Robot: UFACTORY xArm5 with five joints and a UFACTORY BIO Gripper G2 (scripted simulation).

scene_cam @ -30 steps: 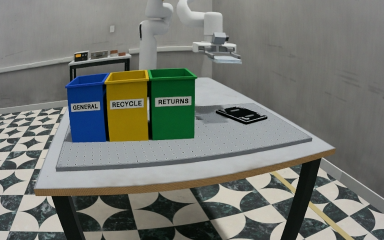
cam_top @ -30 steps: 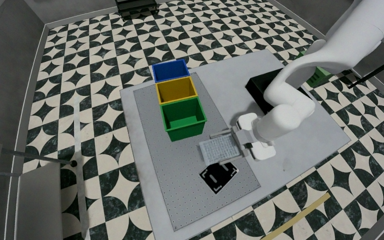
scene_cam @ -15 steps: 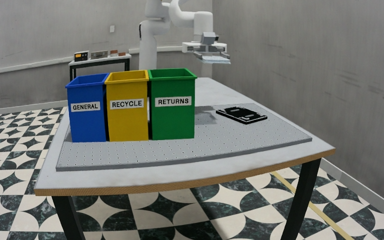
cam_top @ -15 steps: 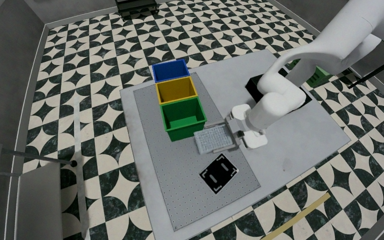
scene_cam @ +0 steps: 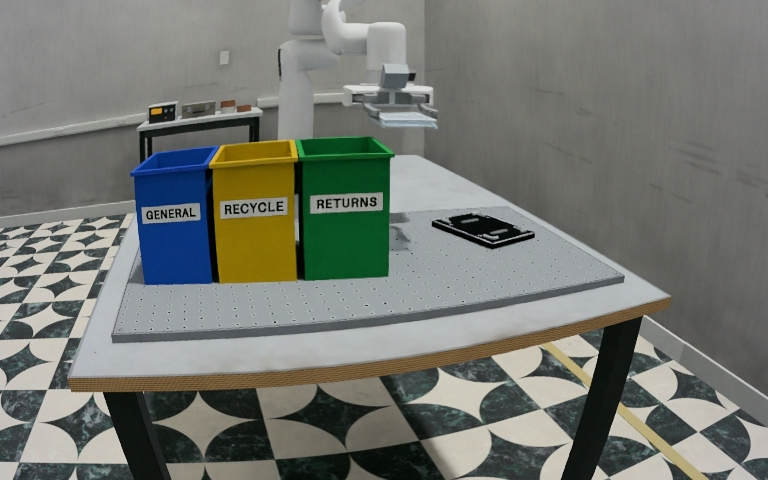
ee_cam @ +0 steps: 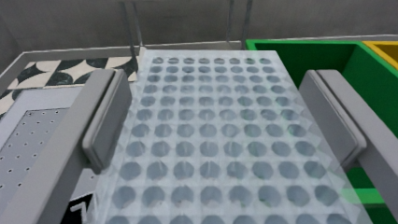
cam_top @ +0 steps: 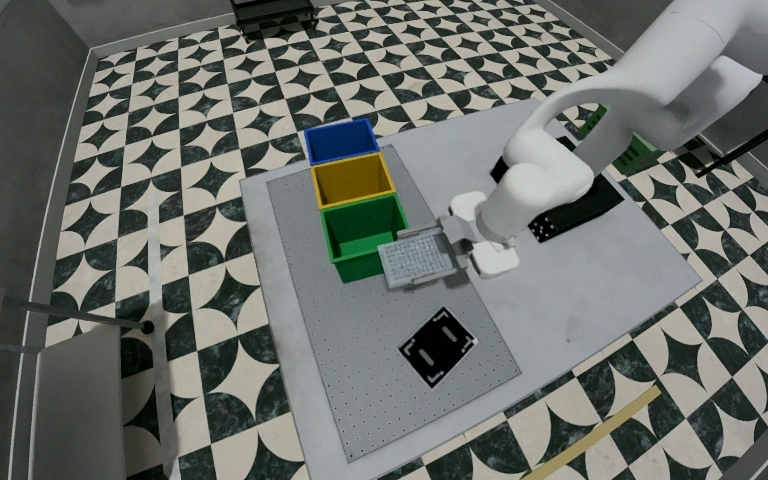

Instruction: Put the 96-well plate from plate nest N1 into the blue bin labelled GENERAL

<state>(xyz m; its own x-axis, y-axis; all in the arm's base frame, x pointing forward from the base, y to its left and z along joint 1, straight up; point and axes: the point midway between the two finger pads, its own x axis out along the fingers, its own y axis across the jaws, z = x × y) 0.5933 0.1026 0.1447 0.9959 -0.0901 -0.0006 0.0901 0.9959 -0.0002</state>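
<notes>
Now: hand 4 cm short of the blue general bin, 38 cm to the left of it and 13 cm above it. Also, from my hand: green returns bin: 6 cm ahead, 12 cm to the right, 13 cm below; then clear 96-well plate: 1 cm below; then black plate nest N1: 2 cm behind, 17 cm to the left, 22 cm below.
</notes>
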